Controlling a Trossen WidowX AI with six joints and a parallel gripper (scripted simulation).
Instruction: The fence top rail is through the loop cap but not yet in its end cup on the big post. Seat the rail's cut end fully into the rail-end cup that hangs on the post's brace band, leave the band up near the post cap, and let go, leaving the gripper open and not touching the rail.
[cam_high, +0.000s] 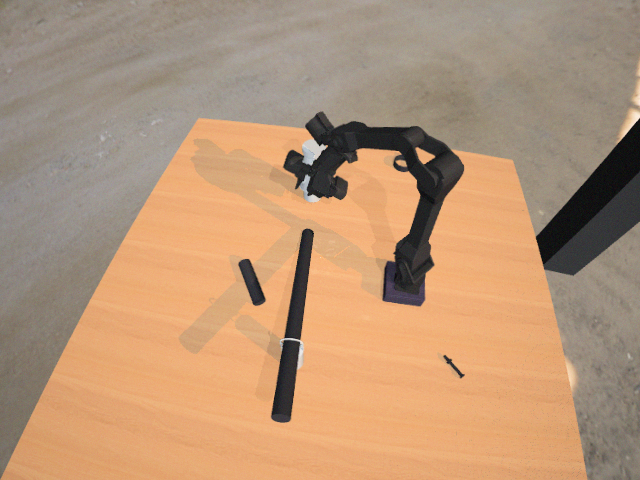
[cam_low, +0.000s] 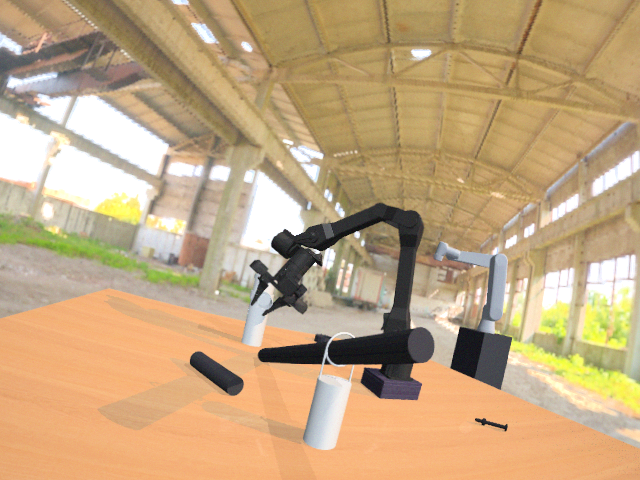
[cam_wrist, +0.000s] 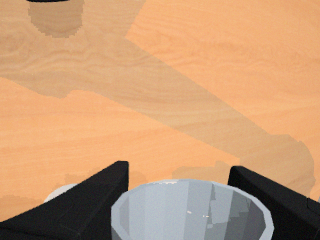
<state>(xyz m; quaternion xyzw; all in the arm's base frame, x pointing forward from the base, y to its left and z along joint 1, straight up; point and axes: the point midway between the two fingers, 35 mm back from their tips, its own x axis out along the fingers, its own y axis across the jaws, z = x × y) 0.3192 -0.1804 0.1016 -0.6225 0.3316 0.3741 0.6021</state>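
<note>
The short black cylinder lies 270 mm to the left of my gripper tip, 90 mm below it and 70 mm ahead of it. Round my gripper tip: pale grey rail-end cup: 30 mm to the right, 30 mm above, 10 mm behind; small black bolt: 490 mm behind, 370 mm to the left, 100 mm below; short white line post: 440 mm to the left, 90 mm behind, 10 mm below.
</note>
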